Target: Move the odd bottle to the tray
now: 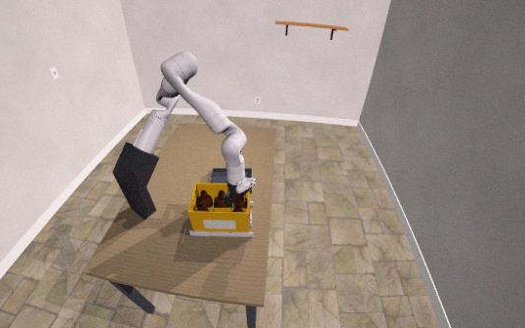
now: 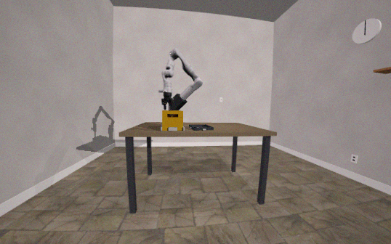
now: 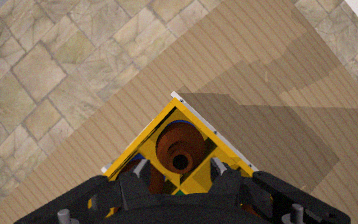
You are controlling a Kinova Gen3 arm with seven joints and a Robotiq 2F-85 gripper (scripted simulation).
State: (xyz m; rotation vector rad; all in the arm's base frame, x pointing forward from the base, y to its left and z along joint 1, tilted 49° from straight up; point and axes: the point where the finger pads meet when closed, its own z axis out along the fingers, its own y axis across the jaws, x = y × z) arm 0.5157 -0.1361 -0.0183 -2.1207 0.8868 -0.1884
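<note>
My hand is 90 mm past the yellow crate, 30 mm to the right of it and 110 mm above it. The rest, counted from my hand: dark grey tray 120 mm behind, 320 mm to the left, 190 mm below.
</note>
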